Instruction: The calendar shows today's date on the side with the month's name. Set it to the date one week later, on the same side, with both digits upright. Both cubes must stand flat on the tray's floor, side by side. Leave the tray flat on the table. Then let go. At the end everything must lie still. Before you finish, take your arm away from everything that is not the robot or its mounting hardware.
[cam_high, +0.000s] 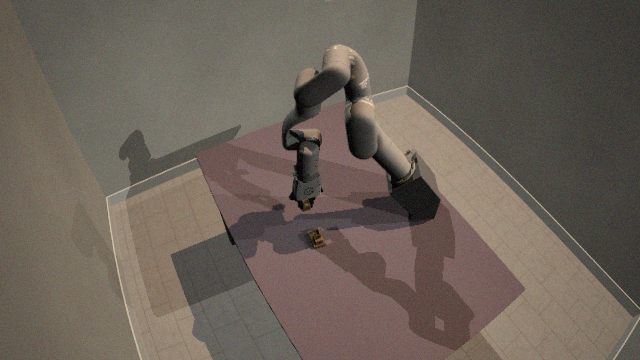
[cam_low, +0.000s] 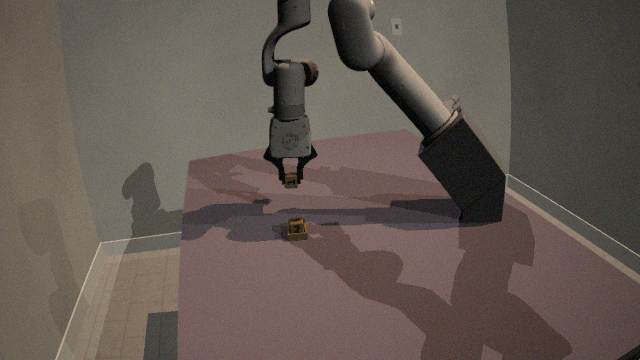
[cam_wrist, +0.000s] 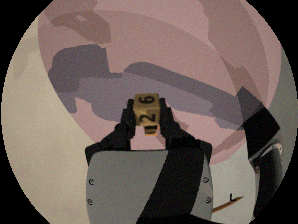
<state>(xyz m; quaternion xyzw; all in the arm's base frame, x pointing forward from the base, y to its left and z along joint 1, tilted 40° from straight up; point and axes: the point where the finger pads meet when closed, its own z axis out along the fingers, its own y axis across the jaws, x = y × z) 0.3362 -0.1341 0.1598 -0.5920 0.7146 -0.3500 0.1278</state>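
Now: the yellow digit cube 120 mm to the left of my hand, 80 mm below it and 40 mm ahead of it. From my hand the other things lie so: tray 100 mm to the left, 100 mm below, 30 mm ahead.
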